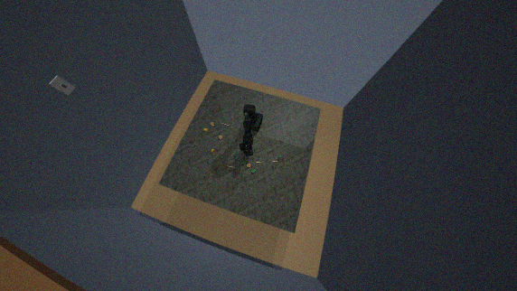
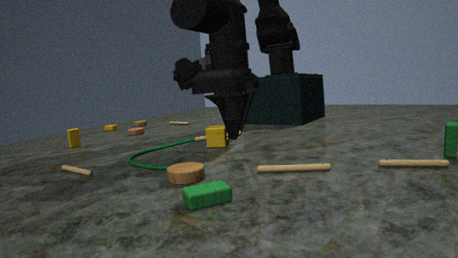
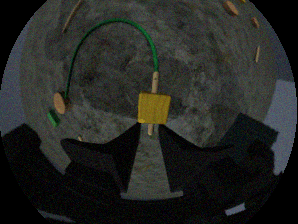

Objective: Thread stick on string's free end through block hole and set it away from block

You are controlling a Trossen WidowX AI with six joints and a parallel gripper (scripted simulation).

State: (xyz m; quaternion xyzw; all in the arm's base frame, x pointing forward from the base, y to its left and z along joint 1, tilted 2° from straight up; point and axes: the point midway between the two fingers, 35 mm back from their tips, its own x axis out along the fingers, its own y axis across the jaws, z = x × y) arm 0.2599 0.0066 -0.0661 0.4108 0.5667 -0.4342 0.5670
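The yellow block is 10 mm ahead of my gripper tip and 30 mm to the right of it. Also, from my gripper tip: green block: 210 mm ahead, 90 mm to the left, 10 mm below; then thin wooden stick: 10 mm ahead, 40 mm to the right; then round wooden button: 160 mm ahead, 30 mm to the left, 10 mm below.
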